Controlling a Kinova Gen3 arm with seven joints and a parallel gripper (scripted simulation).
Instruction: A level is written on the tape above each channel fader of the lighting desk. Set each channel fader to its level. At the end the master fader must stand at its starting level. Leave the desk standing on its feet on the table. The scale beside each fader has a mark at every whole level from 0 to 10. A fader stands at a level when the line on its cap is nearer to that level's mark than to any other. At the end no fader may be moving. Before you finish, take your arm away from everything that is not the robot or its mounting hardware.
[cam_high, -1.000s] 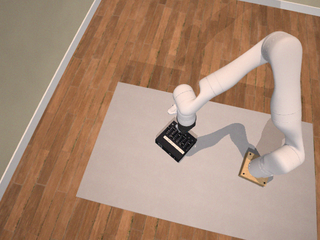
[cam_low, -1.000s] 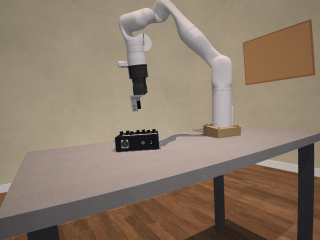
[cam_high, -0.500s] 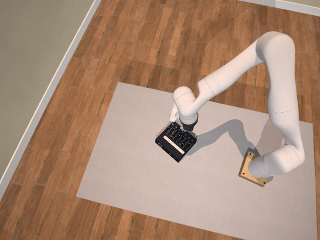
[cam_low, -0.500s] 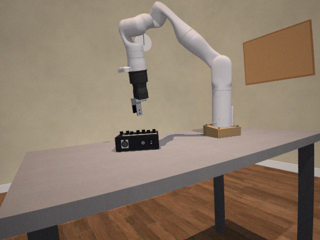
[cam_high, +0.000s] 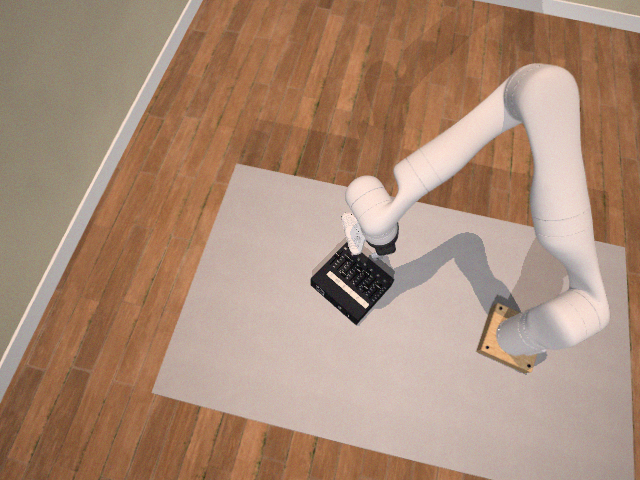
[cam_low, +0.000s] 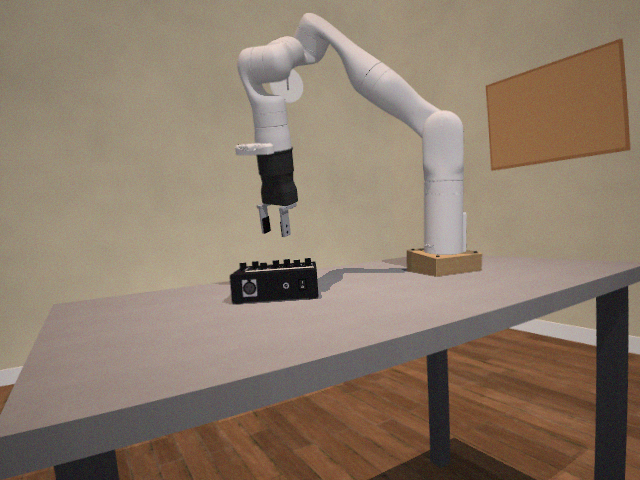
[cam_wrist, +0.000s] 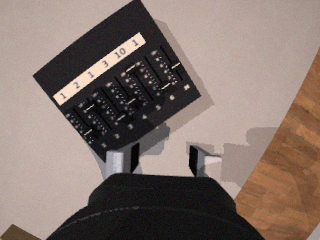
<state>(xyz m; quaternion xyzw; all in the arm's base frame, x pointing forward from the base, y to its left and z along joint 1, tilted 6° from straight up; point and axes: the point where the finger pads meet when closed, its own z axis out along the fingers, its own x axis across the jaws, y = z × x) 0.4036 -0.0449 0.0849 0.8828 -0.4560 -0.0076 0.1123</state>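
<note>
The master fader cap lies 80 mm ahead of my hand, 70 mm below it and 30 mm to the left of it.
</note>
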